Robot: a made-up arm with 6 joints. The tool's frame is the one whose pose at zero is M. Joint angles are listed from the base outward.
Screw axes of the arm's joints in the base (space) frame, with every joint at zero. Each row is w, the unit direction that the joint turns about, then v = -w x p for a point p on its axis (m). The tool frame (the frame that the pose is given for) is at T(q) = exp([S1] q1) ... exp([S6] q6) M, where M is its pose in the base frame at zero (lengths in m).
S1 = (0, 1, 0, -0.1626, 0, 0)
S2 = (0, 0, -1, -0.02, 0.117, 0)
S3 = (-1, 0, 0, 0, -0.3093, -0.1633)
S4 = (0, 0, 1, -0.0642, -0.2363, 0)
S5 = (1, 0, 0, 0, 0.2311, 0.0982)
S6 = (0, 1, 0, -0.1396, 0, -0.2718)
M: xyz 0.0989 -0.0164 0.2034 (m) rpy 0 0 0 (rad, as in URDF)
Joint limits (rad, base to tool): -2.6..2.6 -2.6..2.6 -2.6..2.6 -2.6..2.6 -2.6..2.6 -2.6..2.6
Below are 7 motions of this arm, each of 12 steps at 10 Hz.
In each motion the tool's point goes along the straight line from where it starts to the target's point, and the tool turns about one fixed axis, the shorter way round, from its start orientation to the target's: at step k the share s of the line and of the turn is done. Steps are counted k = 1, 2, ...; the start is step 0. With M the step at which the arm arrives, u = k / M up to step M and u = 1 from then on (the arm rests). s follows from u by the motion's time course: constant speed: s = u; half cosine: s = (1 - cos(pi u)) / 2; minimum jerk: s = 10 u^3 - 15 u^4 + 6 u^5.
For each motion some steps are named. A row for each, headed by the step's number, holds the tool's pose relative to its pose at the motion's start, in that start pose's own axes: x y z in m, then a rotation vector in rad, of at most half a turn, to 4 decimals.
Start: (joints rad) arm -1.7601 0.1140 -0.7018 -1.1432 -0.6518 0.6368
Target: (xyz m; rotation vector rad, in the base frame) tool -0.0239 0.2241 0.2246 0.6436 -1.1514 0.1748
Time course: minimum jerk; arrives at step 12
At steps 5, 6, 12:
5: 0.0021 0.0012 -0.0046 -0.0089 -0.1952 0.2679
6: 0.0031 0.0017 -0.0067 -0.0129 -0.2816 0.3865
12: 0.0061 0.0033 -0.0134 -0.0257 -0.5632 0.7729

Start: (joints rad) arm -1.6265 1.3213 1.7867 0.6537 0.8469 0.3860
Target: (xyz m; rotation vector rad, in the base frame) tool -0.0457 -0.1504 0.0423 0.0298 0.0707 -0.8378
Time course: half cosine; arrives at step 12
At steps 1, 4, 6, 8, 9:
1: 0.0013 -0.0006 0.0032 -0.0097 -0.0030 -0.0011
4: 0.0185 -0.0094 0.0463 -0.1417 -0.0437 -0.0161
6: 0.0369 -0.0188 0.0925 -0.2834 -0.0875 -0.0322
8: 0.0554 -0.0282 0.1388 -0.4250 -0.1312 -0.0482
9: 0.0630 -0.0321 0.1579 -0.4837 -0.1493 -0.0549

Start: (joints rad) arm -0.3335 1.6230 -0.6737 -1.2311 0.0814 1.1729
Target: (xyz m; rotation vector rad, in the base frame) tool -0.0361 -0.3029 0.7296 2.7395 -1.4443 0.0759
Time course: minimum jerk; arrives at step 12
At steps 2, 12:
2: -0.0197 0.0097 0.0105 0.0251 0.0269 0.0293
12: -0.5544 0.2723 0.2954 0.7080 0.7588 0.8268

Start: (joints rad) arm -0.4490 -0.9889 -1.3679 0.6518 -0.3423 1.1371
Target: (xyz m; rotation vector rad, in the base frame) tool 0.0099 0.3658 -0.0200 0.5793 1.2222 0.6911
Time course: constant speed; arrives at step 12
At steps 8, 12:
8: 0.1408 -0.0962 0.0557 0.7897 -0.0736 -0.4301
12: 0.2113 -0.1442 0.0835 1.1845 -0.1104 -0.6452

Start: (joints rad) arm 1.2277 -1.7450 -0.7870 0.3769 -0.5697 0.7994
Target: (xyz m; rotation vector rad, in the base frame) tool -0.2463 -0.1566 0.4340 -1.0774 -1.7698 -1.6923
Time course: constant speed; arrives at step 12
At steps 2, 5, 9, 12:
2: 0.0128 0.0771 0.0028 0.1475 0.0602 0.1076
5: 0.0320 0.1928 0.0069 0.3686 0.1504 0.2689
9: 0.0577 0.3471 0.0124 0.6635 0.2708 0.4841
12: 0.0769 0.4628 0.0165 0.8847 0.3610 0.6455

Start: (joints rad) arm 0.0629 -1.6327 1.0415 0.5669 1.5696 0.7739
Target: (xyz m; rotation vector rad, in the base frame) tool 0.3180 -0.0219 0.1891 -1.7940 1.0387 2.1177
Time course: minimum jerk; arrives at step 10
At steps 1, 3, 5, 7, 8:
1: -0.0009 -0.0006 0.0014 -0.0068 0.0052 -0.0006
3: -0.0172 -0.0106 0.0274 -0.1287 0.0989 -0.0124
5: -0.0527 -0.0324 0.0840 -0.3946 0.3033 -0.0380
7: -0.0882 -0.0543 0.1405 -0.6605 0.5077 -0.0635
8: -0.0993 -0.0611 0.1582 -0.7435 0.5715 -0.0715

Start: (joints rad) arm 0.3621 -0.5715 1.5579 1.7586 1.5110 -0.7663
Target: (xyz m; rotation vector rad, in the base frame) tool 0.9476 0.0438 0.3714 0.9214 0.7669 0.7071
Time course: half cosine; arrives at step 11
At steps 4, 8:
4: -0.0333 -0.0561 0.0839 0.1788 -0.2178 0.1827
8: -0.0942 -0.1587 0.2374 0.5062 -0.6165 0.5173

